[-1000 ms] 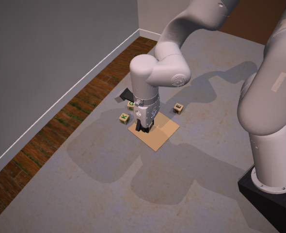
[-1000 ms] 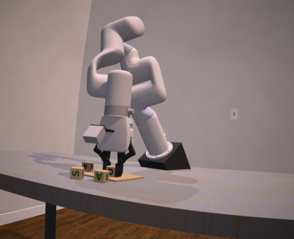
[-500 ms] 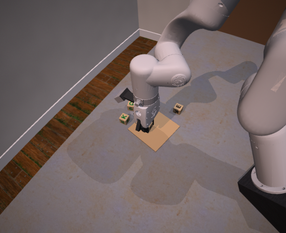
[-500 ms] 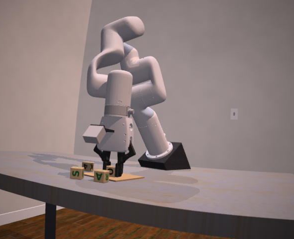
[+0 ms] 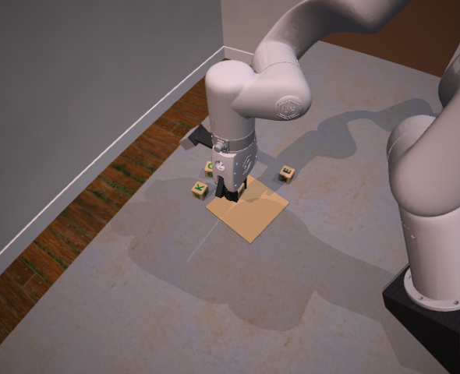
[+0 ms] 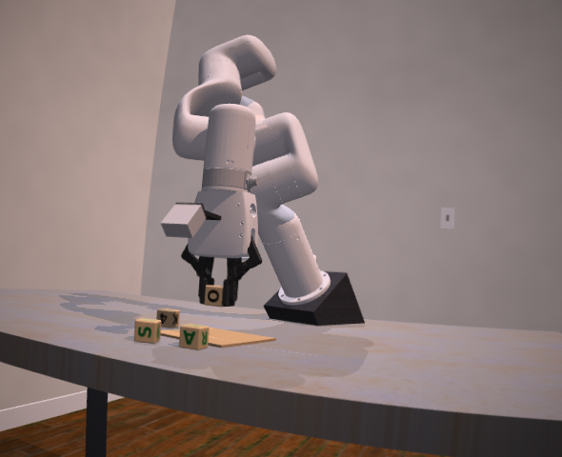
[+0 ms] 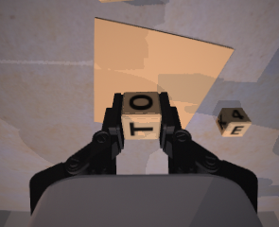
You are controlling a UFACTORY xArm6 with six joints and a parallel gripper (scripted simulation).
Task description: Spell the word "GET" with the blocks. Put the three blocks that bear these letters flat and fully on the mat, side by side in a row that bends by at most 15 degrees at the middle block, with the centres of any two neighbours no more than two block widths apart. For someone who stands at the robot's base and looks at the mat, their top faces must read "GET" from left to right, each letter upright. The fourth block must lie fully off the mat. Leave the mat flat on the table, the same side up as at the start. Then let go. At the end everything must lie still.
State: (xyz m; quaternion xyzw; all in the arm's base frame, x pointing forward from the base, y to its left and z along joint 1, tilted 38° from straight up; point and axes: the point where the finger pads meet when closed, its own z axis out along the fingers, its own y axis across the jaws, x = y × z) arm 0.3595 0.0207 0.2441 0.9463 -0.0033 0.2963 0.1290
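Right now my hand is 20 mm past the tan mat, 10 mm to the left of it and 70 mm above it. Also, from my hand: G block (90 mm ahead, 60 mm to the right, 60 mm below); then E block (80 mm behind, 120 mm to the right, 60 mm below); then T block (10 mm below).
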